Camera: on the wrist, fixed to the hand. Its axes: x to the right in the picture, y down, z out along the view.
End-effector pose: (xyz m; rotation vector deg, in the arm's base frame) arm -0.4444 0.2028 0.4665 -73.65 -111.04 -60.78
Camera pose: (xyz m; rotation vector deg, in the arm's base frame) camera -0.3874 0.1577 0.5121 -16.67 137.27 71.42
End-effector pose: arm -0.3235 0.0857 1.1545 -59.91 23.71 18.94
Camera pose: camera -0.3651 0.0549 1.0861 -64.39 -43.73 -50.89
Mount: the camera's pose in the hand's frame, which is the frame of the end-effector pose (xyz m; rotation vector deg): -0.0057 0.0566 -0.0642 -6.97 -18.48 -90.16
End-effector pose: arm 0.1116 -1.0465 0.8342 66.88 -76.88 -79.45
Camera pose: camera 0.1742 -1.0566 0.8920 -98.81 12.31 129.27
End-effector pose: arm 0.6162 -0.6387 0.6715 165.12 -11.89 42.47
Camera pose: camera 0.5715 -0.6815 0.7309 115.31 93.40 -4.17
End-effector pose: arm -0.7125 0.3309 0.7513 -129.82 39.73 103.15
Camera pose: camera -0.6828 0.2566 0.7821 -85.02 -58.64 67.49
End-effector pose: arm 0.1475 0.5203 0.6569 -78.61 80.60 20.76
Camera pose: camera 0.0682 0.4878 0.6600 -112.48 -11.33 -21.81
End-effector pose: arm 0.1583 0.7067 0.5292 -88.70 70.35 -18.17
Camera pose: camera 0.0790 0.6816 0.5083 -130.11 -25.85 -52.81
